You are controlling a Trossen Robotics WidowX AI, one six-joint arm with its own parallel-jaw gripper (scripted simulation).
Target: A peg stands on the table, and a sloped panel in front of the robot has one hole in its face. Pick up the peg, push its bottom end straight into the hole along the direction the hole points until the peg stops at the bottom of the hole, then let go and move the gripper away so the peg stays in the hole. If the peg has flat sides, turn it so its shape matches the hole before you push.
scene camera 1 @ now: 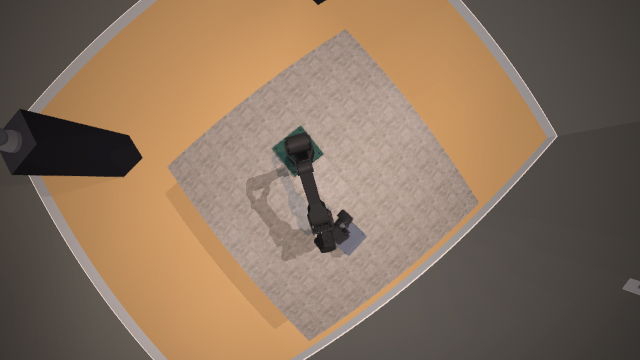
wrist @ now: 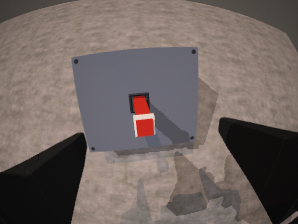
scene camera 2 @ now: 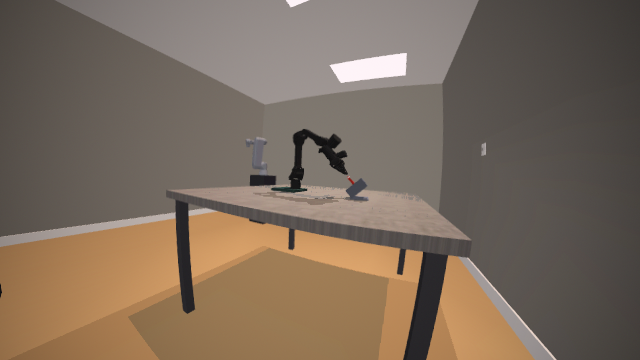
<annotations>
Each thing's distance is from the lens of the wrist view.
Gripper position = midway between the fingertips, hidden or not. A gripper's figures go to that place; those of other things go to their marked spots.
my gripper point(wrist: 155, 132): 10 cm
panel point(wrist: 104, 80): 16 cm
</annotations>
